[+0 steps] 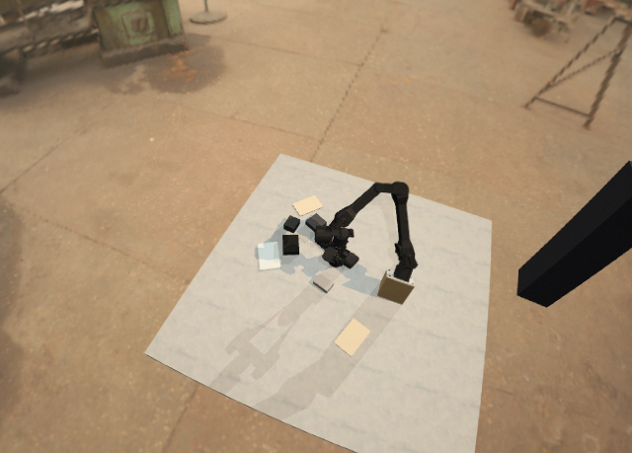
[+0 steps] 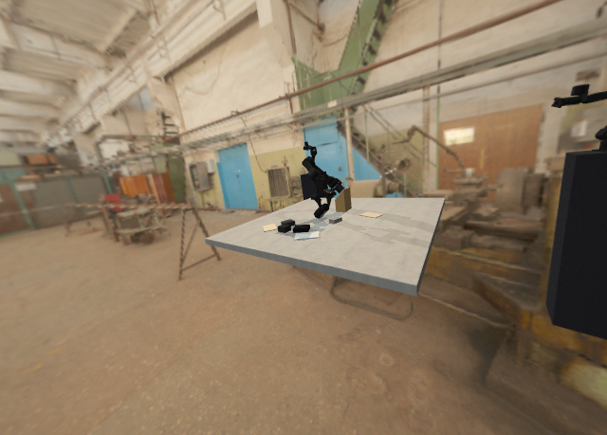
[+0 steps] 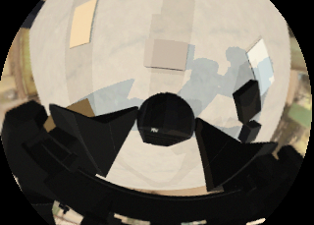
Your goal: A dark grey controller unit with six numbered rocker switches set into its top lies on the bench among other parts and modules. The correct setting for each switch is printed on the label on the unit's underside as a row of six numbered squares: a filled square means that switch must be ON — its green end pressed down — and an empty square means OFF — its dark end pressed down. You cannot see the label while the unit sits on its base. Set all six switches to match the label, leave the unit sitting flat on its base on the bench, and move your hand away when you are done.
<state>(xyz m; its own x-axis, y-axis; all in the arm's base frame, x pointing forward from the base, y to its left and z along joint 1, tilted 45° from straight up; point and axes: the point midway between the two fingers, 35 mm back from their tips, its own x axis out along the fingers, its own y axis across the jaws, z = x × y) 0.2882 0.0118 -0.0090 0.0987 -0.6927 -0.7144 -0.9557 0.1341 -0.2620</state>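
The grey block lies 1 cm ahead of my gripper tip, 8 cm to the left of it and 8 cm below it. Also, from my gripper tip: dark grey module 18 cm ahead, 20 cm to the right, 8 cm below; then white card 30 cm ahead, 6 cm to the left, 9 cm below; then black module 23 cm ahead, 3 cm to the right, 8 cm below.
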